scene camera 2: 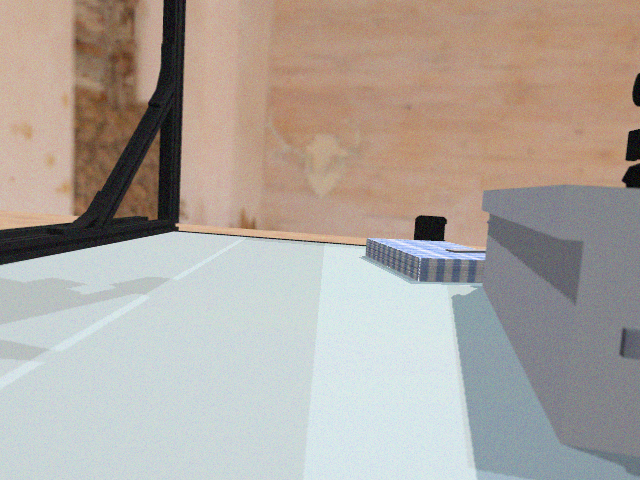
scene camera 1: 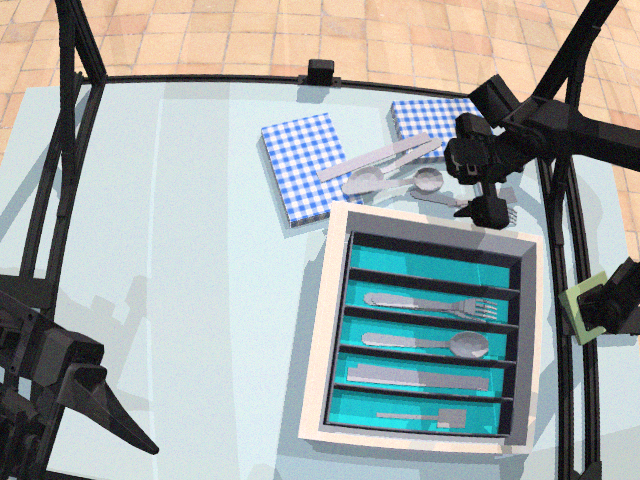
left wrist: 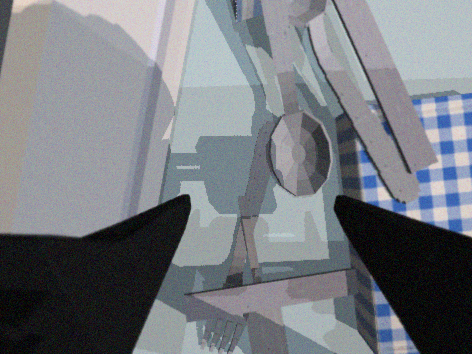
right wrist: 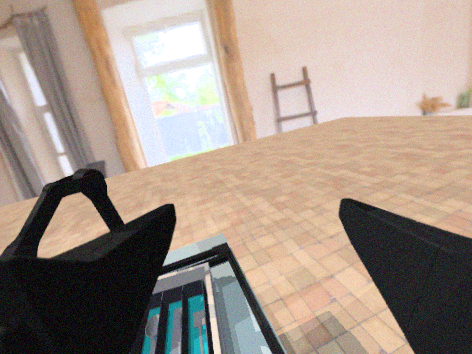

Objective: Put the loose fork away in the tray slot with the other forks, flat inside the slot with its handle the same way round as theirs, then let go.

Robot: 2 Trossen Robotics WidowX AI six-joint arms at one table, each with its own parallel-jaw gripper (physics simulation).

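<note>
The loose fork point(scene camera 1: 439, 199) point(left wrist: 255, 175) lies behind the tray point(scene camera 1: 315, 356) point(scene camera 2: 542, 310) point(right wrist: 212, 305), handle left and tines right in scene camera 1. In the left wrist view a flat grey bar point(left wrist: 315, 288) crosses over it near the tines, and its handle end is beside a spoon bowl. The stored forks point(scene camera 1: 403, 301) lie in the second slot from the top, handles left. My left gripper point(scene camera 1: 478, 211) point(left wrist: 261, 201) is open and empty above the loose fork, which shows between its fingers. My right gripper point(right wrist: 257, 209) is open and empty, far left in scene camera 1.
Two checked cloth blocks point(scene camera 1: 305, 165) point(scene camera 1: 429, 116) lie behind the tray. Spoons point(scene camera 1: 364, 178) point(scene camera 1: 428, 179) and a long flat piece point(scene camera 1: 377, 155) lie close to the fork's handle. The tray's walls stand close in front. A green square frame point(scene camera 1: 571, 310) is at the right.
</note>
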